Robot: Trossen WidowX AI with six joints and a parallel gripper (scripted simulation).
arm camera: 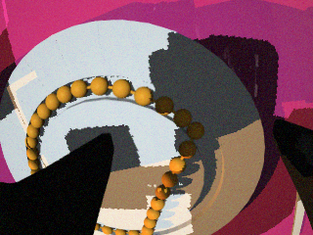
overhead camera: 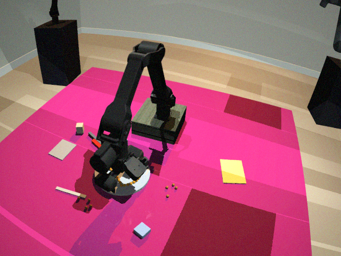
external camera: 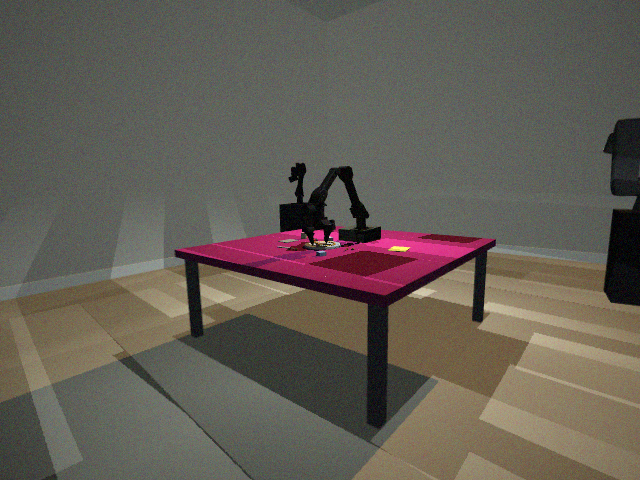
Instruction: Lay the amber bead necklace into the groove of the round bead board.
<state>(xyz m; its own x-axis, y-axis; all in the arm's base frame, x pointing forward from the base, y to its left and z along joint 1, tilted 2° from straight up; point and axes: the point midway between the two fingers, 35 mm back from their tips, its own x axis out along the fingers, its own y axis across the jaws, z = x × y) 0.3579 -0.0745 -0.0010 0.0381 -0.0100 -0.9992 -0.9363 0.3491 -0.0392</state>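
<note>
My gripper tip is 6 cm past the round bead board, 2 cm to the left of it and 1 cm above it. From my gripper tip the other things lie so: white block (22 cm behind, 7 cm to the right, 1 cm below); then blue block (15 cm ahead, 10 cm to the left, 1 cm below); then white strip (7 cm ahead, 17 cm to the right, 2 cm below).
</note>
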